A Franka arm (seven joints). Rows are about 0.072 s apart.
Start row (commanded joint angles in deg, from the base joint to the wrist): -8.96 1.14 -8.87 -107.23 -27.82 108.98 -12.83
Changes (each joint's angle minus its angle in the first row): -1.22 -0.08 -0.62 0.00 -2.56 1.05 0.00; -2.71 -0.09 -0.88 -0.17 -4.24 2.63 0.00; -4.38 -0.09 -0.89 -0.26 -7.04 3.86 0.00; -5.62 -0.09 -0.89 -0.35 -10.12 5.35 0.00; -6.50 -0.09 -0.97 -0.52 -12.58 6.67 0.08; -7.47 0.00 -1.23 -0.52 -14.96 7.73 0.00; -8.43 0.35 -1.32 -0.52 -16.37 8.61 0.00; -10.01 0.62 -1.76 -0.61 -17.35 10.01 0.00; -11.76 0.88 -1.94 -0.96 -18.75 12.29 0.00; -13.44 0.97 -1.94 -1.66 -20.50 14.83 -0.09; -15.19 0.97 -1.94 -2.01 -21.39 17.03 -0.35; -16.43 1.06 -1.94 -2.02 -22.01 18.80 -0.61; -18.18 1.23 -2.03 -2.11 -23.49 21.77 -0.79
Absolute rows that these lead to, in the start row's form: -10.18 1.06 -9.49 -107.23 -30.38 110.03 -12.83; -11.67 1.05 -9.75 -107.40 -32.06 111.61 -12.83; -13.34 1.05 -9.76 -107.49 -34.86 112.84 -12.83; -14.58 1.05 -9.76 -107.58 -37.94 114.33 -12.83; -15.46 1.05 -9.84 -107.75 -40.40 115.65 -12.75; -16.43 1.14 -10.10 -107.75 -42.78 116.71 -12.83; -17.39 1.49 -10.19 -107.75 -44.19 117.59 -12.83; -18.97 1.76 -10.63 -107.84 -45.17 118.99 -12.83; -20.72 2.02 -10.81 -108.19 -46.57 121.27 -12.83; -22.40 2.11 -10.81 -108.89 -48.32 123.81 -12.92; -24.15 2.11 -10.81 -109.24 -49.21 126.01 -13.18; -25.39 2.20 -10.81 -109.25 -49.83 127.78 -13.44; -27.14 2.37 -10.90 -109.34 -51.31 130.75 -13.62
